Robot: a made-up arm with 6 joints. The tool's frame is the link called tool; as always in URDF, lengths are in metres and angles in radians.
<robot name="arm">
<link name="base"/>
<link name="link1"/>
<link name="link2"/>
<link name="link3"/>
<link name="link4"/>
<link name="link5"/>
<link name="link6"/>
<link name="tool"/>
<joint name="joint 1" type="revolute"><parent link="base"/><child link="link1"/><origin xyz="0.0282 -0.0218 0.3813" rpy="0.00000 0.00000 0.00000"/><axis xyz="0 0 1"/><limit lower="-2.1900" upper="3.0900" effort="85" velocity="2.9"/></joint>
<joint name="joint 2" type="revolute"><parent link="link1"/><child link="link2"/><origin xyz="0.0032 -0.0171 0.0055" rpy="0.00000 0.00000 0.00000"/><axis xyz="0 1 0"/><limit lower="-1.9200" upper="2.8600" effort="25" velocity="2.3"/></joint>
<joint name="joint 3" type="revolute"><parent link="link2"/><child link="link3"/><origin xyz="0.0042 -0.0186 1.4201" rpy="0.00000 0.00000 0.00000"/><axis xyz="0 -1 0"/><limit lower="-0.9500" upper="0.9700" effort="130" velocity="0.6"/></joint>
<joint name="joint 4" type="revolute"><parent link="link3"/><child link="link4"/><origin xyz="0.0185 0.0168 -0.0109" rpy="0.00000 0.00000 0.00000"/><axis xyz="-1 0 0"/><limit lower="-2.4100" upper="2.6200" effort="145" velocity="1.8"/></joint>
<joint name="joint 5" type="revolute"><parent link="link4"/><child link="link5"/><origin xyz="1.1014 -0.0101 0.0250" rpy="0.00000 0.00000 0.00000"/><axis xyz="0 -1 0"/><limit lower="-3.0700" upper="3.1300" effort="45" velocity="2.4"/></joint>
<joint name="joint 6" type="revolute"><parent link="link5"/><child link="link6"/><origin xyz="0.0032 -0.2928 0.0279" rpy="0.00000 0.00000 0.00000"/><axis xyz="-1 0 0"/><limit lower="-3.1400" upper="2.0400" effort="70" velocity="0.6"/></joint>
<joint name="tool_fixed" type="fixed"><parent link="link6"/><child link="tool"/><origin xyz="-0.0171 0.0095 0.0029" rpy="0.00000 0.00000 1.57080"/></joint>
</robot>
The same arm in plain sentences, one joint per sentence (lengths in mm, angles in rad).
The arm has six revolute joints in a row. What follows holds with every joint at zero, and every direction is one of the base frame's.
The first joint lies 28.2 mm along +x and 21.8 mm along -y and 381.3 mm along +z from the base frame's origin and turns about +z, from -2.19 to 3.09 rad.
The second joint lies 3.2 mm along +x and 17.1 mm along -y and 5.5 mm along +z from the first joint and turns about +y, from -1.92 to 2.86 rad.
The third joint lies 4.2 mm along +x and 18.6 mm along -y and 1420.1 mm along +z from the second joint and turns about -y, from -0.95 to 0.97 rad.
The fourth joint lies 18.5 mm along +x and 16.8 mm along +y and 10.9 mm along -z from the third joint and turns about -x, from -2.41 to 2.62 rad.
The fifth joint lies 1101.4 mm along +x and 10.1 mm along -y and 25 mm along +z from the fourth joint and turns about -y, from -3.07 to 3.13 rad.
The sixth joint lies 3.2 mm along +x and 292.8 mm along -y and 27.9 mm along +z from the fifth joint and turns about -x, from -3.14 to 2.04 rad.
The tool frame, which is the frame that the pose is given for, lies 17.1 mm along -x and 9.5 mm along +y and 2.9 mm along +z from the sixth joint; its axes are the base frame's turned by roll 0, pitch 0 and yaw 1.5708 rad (as in URDF: about the fixed x, then y, then z).

